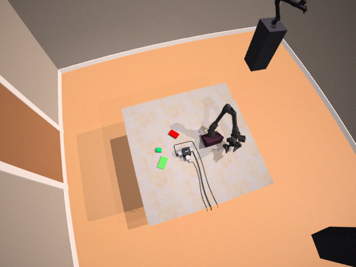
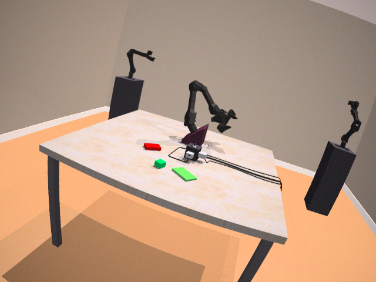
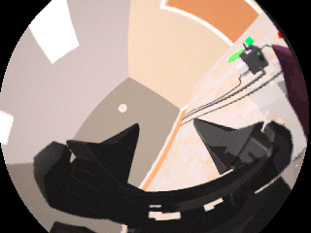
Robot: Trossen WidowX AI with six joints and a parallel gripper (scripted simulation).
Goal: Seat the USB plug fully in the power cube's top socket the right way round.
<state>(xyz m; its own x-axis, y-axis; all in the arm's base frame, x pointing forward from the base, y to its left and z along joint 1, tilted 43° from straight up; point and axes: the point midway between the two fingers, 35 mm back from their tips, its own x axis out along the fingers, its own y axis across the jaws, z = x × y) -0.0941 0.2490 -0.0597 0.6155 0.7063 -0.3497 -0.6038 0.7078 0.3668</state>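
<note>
Right now my gripper tip is 360 mm short of the small USB plug, 160 mm to the left of it and 120 mm above it. Also, from my gripper tip: small green cube: 630 mm ahead, 260 mm to the right, 200 mm below; then green flat block: 620 mm ahead, 210 mm below, 120 mm to the right; then red flat block: 440 mm ahead, 390 mm to the right, 200 mm below.
</note>
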